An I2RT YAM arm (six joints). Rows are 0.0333 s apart.
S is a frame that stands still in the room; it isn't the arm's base.
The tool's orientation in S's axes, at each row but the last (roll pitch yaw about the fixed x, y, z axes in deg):
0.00 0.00 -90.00
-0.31 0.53 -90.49
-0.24 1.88 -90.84
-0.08 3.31 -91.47
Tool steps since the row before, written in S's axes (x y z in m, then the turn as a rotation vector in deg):
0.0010 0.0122 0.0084 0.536 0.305 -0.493
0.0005 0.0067 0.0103 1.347 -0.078 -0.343
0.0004 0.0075 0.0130 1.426 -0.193 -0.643
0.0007 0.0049 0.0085 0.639 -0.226 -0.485
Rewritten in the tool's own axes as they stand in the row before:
-0.0122 0.0010 0.0084 -0.305 0.536 -0.493
-0.0068 0.0004 0.0102 0.070 1.349 -0.335
-0.0079 0.0002 0.0127 0.193 1.431 -0.631
-0.0054 0.0006 0.0082 0.237 0.645 -0.471

